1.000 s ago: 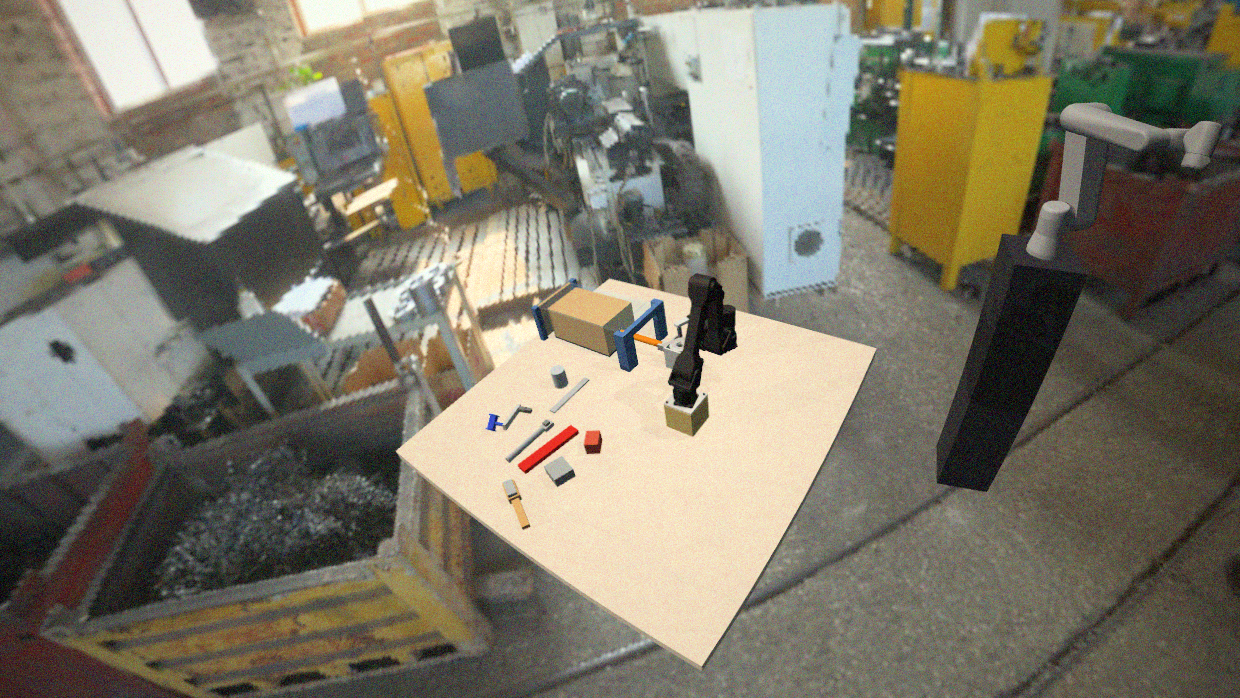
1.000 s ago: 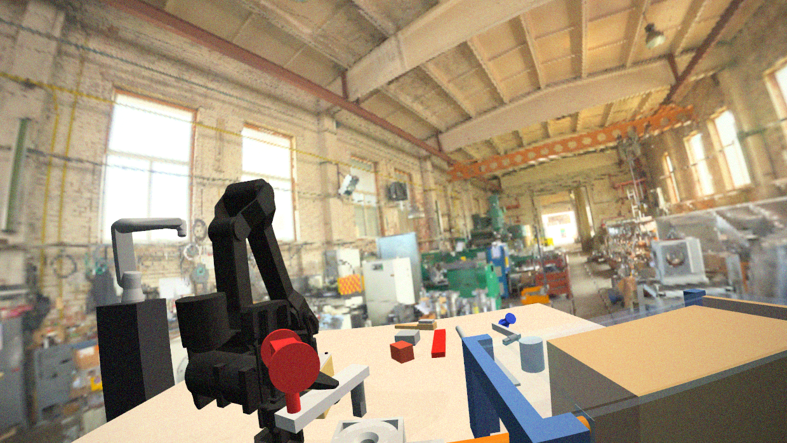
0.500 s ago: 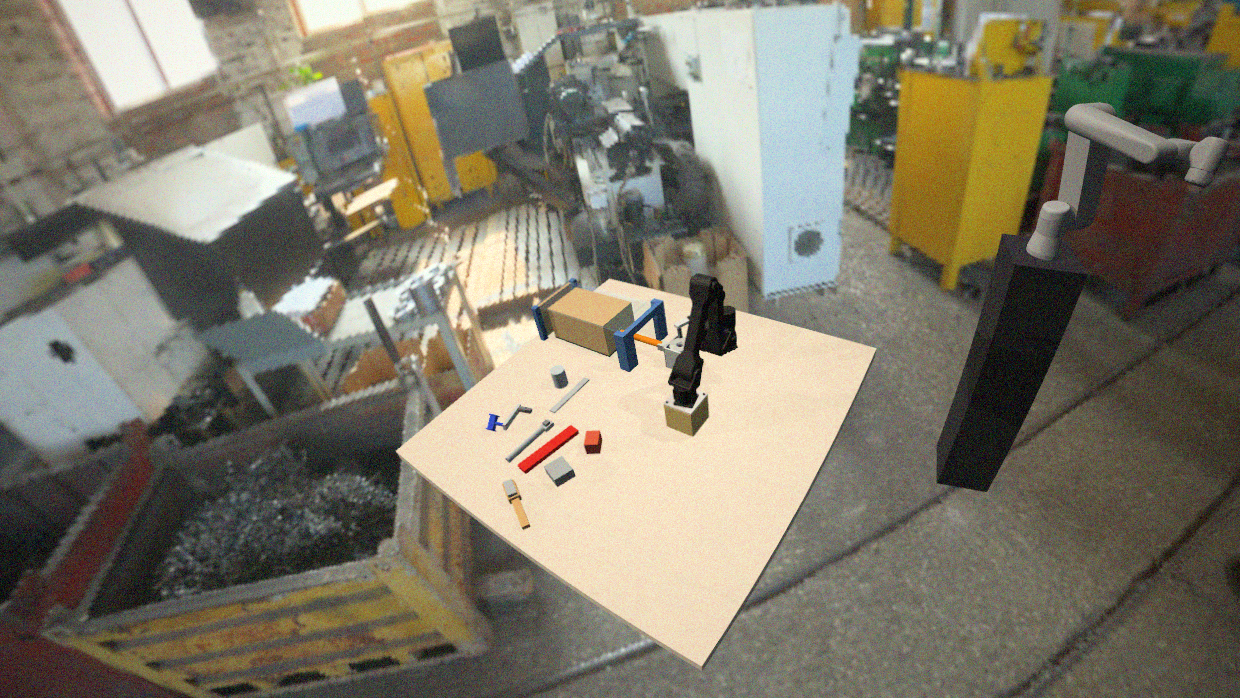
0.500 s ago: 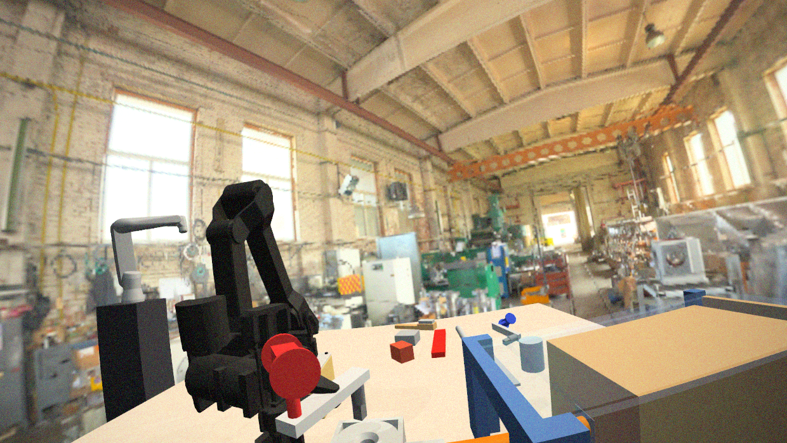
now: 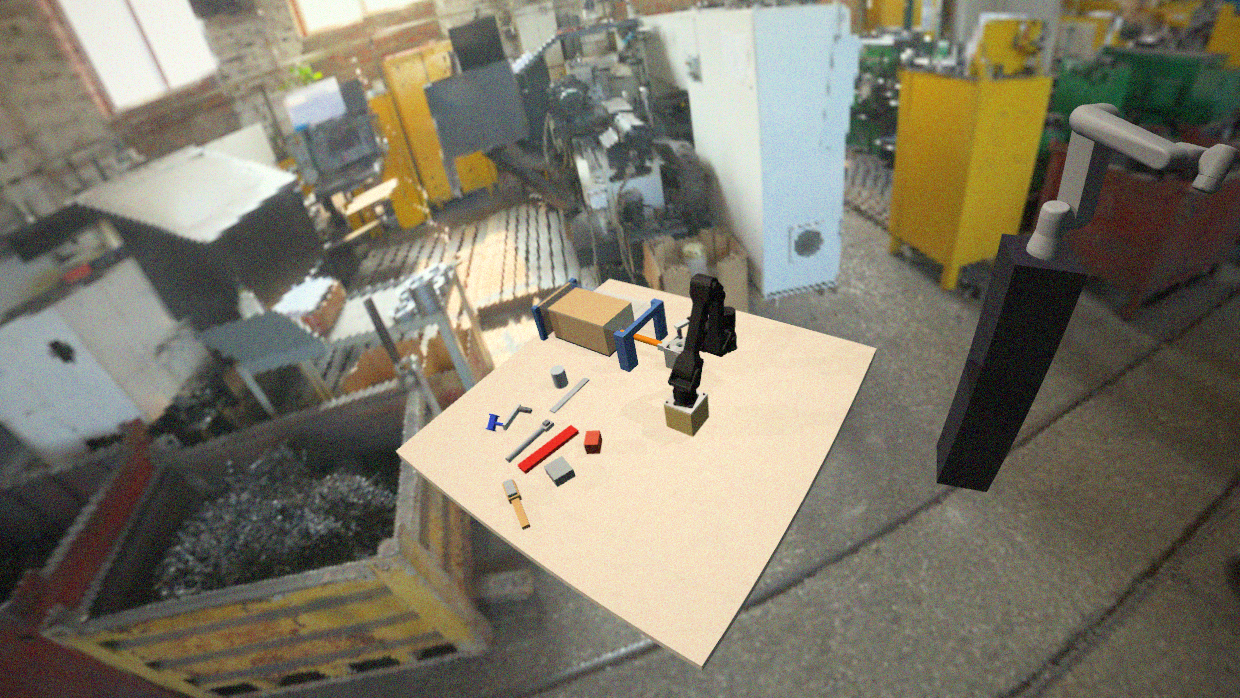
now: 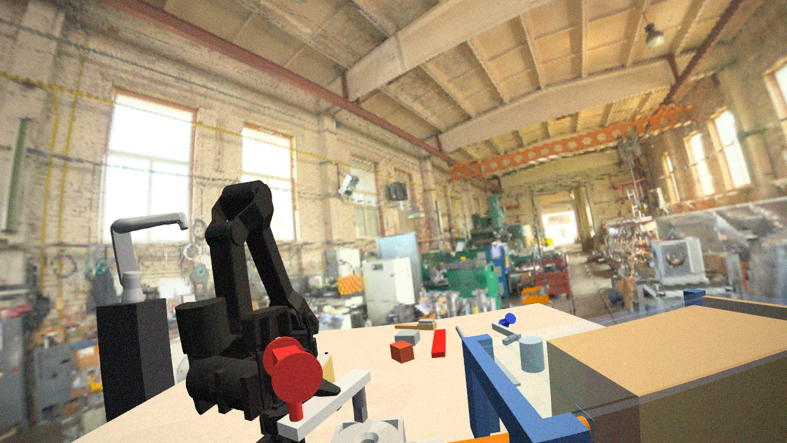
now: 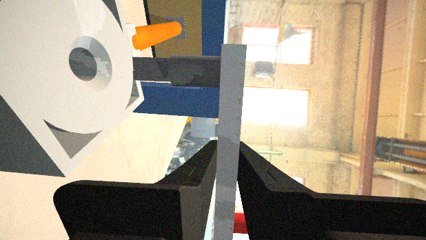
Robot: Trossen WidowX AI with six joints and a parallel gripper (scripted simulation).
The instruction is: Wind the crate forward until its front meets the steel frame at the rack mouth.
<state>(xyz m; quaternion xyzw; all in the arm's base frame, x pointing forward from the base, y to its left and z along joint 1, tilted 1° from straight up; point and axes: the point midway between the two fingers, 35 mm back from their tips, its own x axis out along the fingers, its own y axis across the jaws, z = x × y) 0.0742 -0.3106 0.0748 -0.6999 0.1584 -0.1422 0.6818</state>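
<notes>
The red knob lies 4 cm to the right of my gripper tip, 4 cm behind it and 4 cm above it. Round my gripper tip: red-knobbed winch handle: 2 cm behind, 1 cm to the right, 1 cm above; then blue steel frame: 18 cm ahead, 6 cm below, 1 cm to the left; then grey winch: 14 cm below, 4 cm to the left.
</notes>
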